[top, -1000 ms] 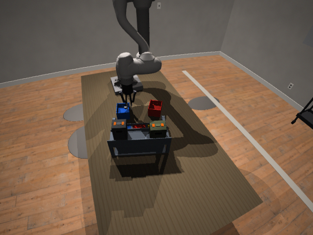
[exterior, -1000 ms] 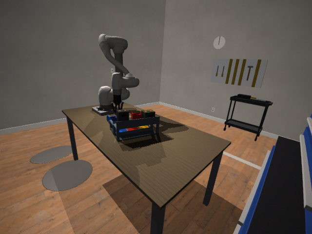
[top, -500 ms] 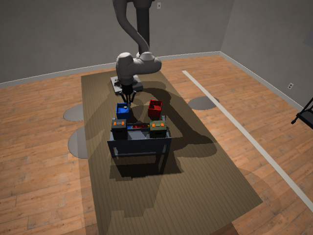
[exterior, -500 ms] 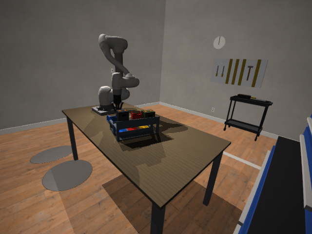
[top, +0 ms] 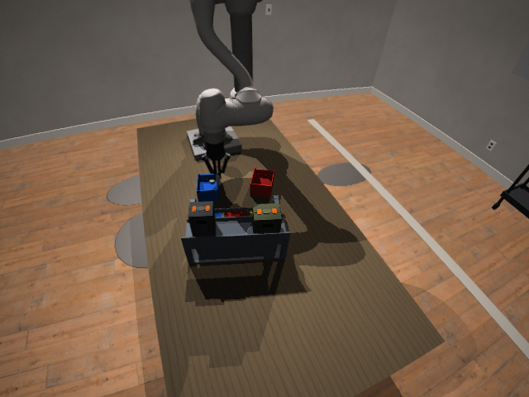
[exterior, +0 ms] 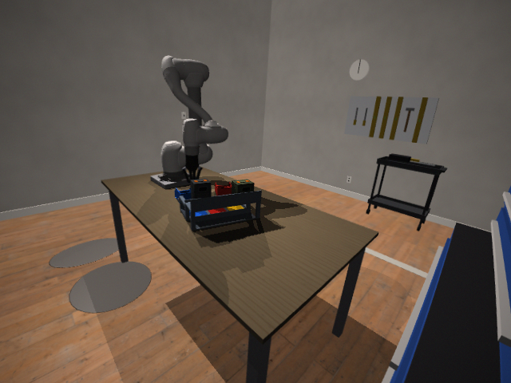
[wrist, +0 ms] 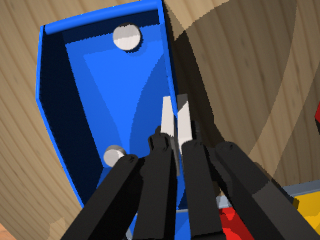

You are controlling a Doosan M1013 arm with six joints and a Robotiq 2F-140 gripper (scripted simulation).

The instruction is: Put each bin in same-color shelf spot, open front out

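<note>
My hand is 40 mm to the left of the blue bin, 40 mm above it and 20 mm past it. The rest, counted from my hand: green toolbox 380 mm ahead, 70 mm above, 20 mm to the left; then red bin 210 mm to the left, 70 mm ahead, 40 mm below; then dark box 280 mm ahead, 180 mm to the right, 90 mm above.
</note>
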